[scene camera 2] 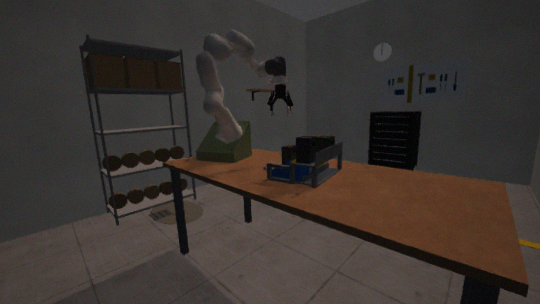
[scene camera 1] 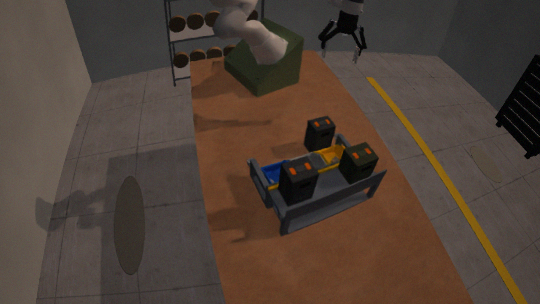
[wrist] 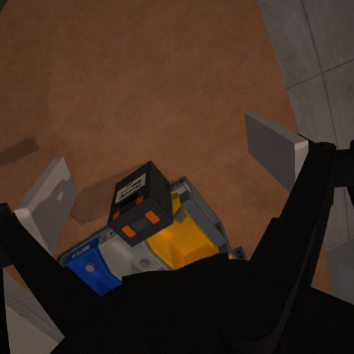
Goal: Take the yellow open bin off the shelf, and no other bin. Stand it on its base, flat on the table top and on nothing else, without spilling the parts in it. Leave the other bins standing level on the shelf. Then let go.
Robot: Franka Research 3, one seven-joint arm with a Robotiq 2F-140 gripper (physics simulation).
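Observation:
The yellow open bin (scene camera 1: 331, 155) (wrist: 185, 240) sits upright at one end of the low grey shelf (scene camera 1: 340, 192) (scene camera 2: 327, 154) (wrist: 205, 210), with a small grey part visible inside. A grey bin (scene camera 1: 316, 160) (wrist: 132, 257) is beside it in the middle, and a blue bin (scene camera 1: 274, 172) (scene camera 2: 300, 172) (wrist: 92, 265) is at the other end. My gripper (scene camera 1: 340, 54) (scene camera 2: 280, 113) (wrist: 157, 153) is open and empty, pointing down, high above the table and well clear of the shelf. In the wrist view its black body hides the near part of the bins.
A black box (scene camera 1: 320, 134) (scene camera 2: 288, 154) (wrist: 145, 200) with orange marks stands right beside the shelf, close to the yellow and grey bins. Another black box (scene camera 1: 298, 182) (scene camera 2: 306, 149) and an olive box (scene camera 1: 358, 163) stand on the shelf's other side. The green robot base (scene camera 1: 275, 75) (scene camera 2: 225, 147) is at the table's end.

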